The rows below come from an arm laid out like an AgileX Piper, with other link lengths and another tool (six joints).
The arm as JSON. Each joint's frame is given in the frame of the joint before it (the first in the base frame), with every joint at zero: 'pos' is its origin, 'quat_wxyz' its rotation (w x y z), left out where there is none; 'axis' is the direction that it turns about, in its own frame. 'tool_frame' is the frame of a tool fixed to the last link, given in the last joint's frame.
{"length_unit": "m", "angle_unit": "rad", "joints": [
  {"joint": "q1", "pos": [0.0, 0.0, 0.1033], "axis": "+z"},
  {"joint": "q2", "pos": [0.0, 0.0, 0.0], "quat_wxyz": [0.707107, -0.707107, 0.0, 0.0], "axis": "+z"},
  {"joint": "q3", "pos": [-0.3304, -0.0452, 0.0], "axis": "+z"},
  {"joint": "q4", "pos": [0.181, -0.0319, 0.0], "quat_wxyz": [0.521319, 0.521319, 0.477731, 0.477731], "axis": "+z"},
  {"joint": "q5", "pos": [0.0, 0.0, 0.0], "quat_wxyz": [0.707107, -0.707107, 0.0, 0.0], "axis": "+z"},
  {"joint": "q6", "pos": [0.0, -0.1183, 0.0], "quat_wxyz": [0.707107, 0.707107, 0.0, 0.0], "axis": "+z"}
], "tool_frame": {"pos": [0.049, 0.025, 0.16], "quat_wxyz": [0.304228, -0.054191, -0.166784, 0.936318]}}
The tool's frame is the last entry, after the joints.
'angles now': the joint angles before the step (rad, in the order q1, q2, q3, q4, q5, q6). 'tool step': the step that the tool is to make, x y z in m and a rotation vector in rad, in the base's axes. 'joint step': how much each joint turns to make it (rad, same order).
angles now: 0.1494 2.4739 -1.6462 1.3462 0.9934 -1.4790
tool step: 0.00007 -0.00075 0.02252 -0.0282 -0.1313 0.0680
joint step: 0.0119 -0.0693 0.0000 -0.0357 -0.0024 -0.0683
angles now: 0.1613 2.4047 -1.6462 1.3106 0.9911 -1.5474
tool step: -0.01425 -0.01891 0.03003 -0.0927 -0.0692 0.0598
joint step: 0.0000 -0.1202 0.0000 -0.1611 0.0129 0.0787
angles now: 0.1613 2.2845 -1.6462 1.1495 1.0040 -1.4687
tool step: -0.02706 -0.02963 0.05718 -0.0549 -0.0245 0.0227
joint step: -0.0371 -0.1711 -0.0001 -0.1489 0.0979 0.1415
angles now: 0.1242 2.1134 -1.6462 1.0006 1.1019 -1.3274
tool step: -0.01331 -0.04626 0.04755 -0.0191 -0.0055 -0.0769
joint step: -0.1082 -0.1400 0.0023 -0.0713 0.0957 0.1054
